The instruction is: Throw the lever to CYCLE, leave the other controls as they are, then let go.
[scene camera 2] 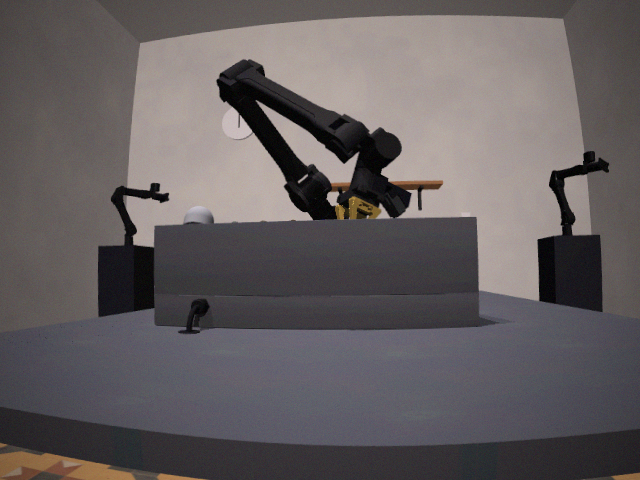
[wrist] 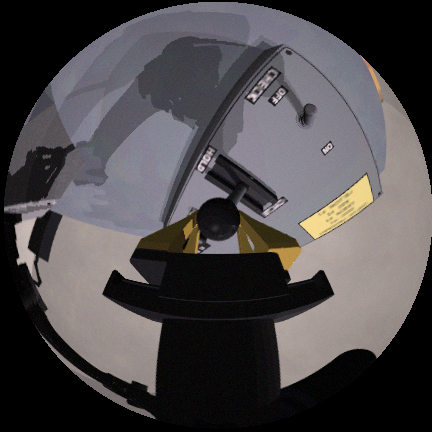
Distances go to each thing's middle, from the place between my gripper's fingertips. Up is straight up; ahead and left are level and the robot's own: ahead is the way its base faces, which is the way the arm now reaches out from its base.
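Labels:
Measuring from my hand, I find the console (scene camera 2: 392, 273) 13 cm ahead, 5 cm below and 4 cm to the right. The lever (wrist: 217, 218) is 1 cm below my hand, 1 cm ahead of it and 1 cm to the left of it.

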